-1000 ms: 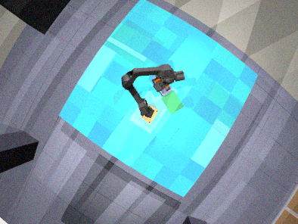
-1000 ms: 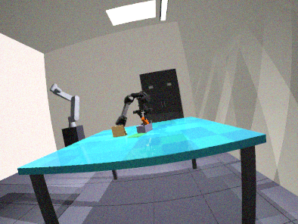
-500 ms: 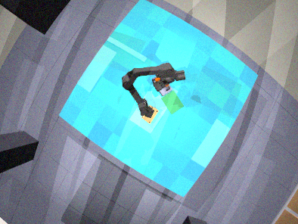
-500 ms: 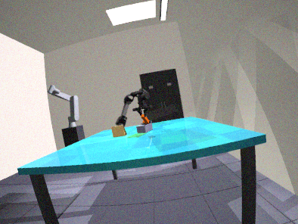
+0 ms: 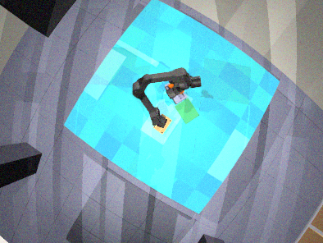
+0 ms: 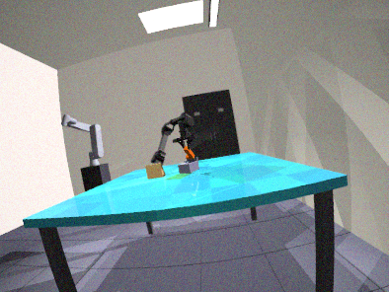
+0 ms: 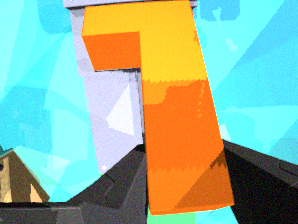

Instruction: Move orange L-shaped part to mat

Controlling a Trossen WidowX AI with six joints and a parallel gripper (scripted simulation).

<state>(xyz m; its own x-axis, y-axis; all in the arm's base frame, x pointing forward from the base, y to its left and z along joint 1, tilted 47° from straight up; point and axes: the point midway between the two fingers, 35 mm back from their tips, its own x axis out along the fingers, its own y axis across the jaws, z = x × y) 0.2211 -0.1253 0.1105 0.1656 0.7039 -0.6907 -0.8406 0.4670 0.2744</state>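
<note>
My gripper tip is now 17 cm above the green mat, 12 cm to the left of it and 9 cm past it. Round my gripper tip: orange L-shaped part: 3 cm to the left, 3 cm below.
</note>
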